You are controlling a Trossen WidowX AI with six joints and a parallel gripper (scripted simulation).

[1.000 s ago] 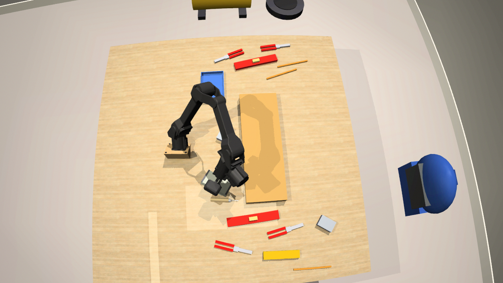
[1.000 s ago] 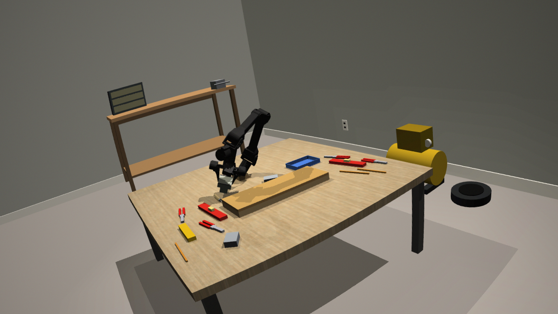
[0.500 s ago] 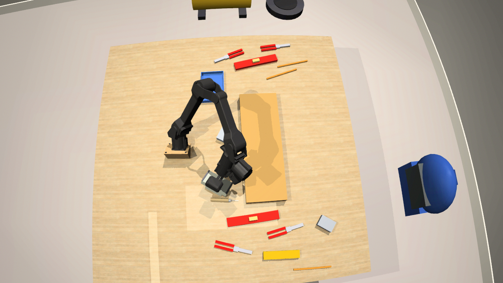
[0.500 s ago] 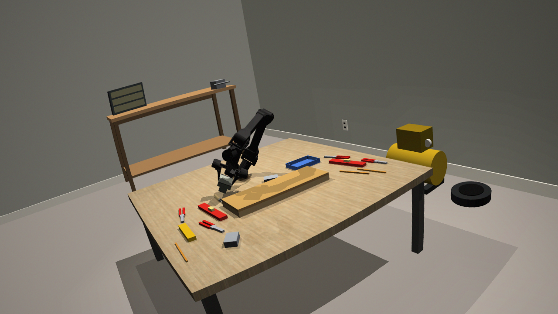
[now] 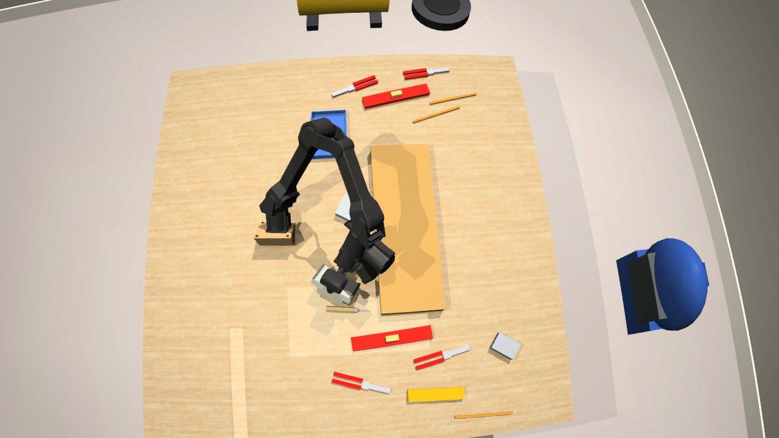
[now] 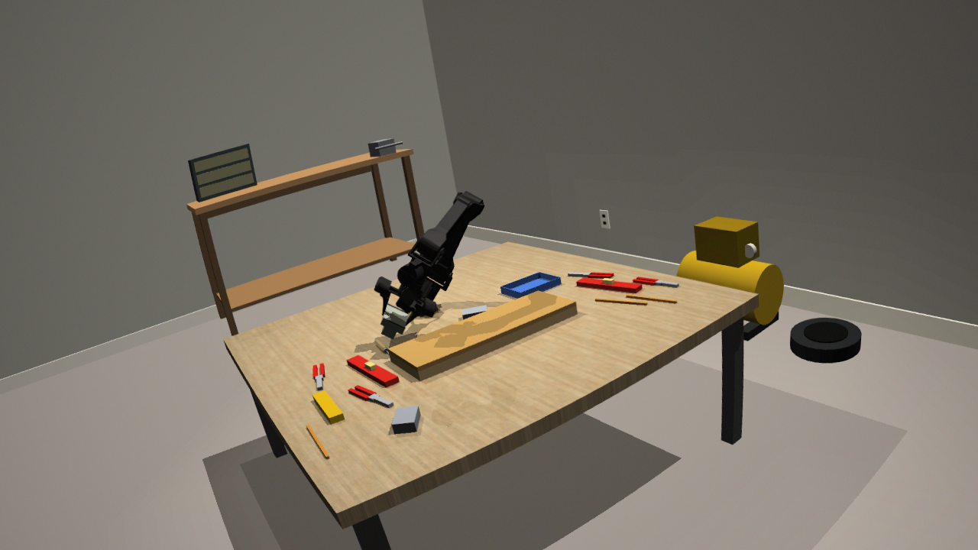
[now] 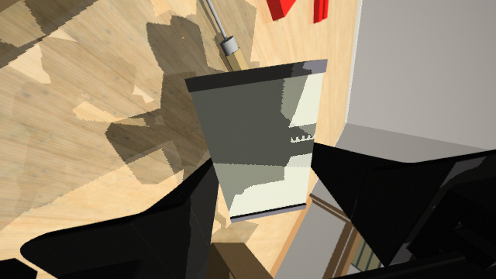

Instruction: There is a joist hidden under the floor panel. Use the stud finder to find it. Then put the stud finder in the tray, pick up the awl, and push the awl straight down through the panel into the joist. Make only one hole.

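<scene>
My gripper tip is now 50 mm short of the awl, 60 mm to the left of it and 60 mm above it. From my gripper tip the other things lie so: yellow block (290 mm ahead, 300 mm to the right, 60 mm below); stud finder (20 mm behind, 10 mm to the right, 20 mm below); blue tray (50 mm behind, 500 mm to the left, 50 mm below).
</scene>
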